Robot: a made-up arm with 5 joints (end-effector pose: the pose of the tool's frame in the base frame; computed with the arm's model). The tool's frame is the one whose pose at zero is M.
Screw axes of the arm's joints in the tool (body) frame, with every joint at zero. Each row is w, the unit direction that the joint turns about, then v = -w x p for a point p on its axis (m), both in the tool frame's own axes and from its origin. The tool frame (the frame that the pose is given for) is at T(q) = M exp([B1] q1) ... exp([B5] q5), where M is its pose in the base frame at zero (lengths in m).
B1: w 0 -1 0 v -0.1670 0.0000 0.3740
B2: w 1 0 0 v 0.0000 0.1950 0.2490
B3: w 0 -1 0 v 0.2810 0.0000 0.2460
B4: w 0 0 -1 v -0.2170 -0.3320 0.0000
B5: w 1 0 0 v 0.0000 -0.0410 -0.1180
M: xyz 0.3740 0.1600 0.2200 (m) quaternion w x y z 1 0 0 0
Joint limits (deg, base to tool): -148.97..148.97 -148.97..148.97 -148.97..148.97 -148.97..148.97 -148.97..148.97
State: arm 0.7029 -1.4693 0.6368 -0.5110 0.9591
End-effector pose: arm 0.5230 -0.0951 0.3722 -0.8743 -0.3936 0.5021
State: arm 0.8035 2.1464 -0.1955 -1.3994 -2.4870
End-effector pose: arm -0.7951 -0.3700 0.8551 0.2104 -1.8831 -0.9109
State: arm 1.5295 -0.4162 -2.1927 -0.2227 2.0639
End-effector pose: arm -0.3169 0.3894 -0.3169 2.1640 0.1982 -0.7942
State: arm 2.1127 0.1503 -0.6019 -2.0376 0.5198
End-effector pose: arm -0.2200 0.7901 -0.1940 -1.1662 -0.4707 1.8013
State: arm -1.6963 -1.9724 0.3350 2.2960 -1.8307
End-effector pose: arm 0.2451 -0.3916 0.1328 -2.8109 -0.2294 -0.7830
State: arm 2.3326 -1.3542 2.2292 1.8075 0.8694
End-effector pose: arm -0.5846 -0.0150 0.4021 0.1901 1.6075 -1.8341
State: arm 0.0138 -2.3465 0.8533 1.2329 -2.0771
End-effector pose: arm 0.3159 -0.2353 0.3516 1.9961 1.0957 1.3069
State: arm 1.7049 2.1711 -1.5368 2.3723 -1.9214
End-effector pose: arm -0.3150 -0.5736 -0.0991 -1.8725 0.1154 -0.2392
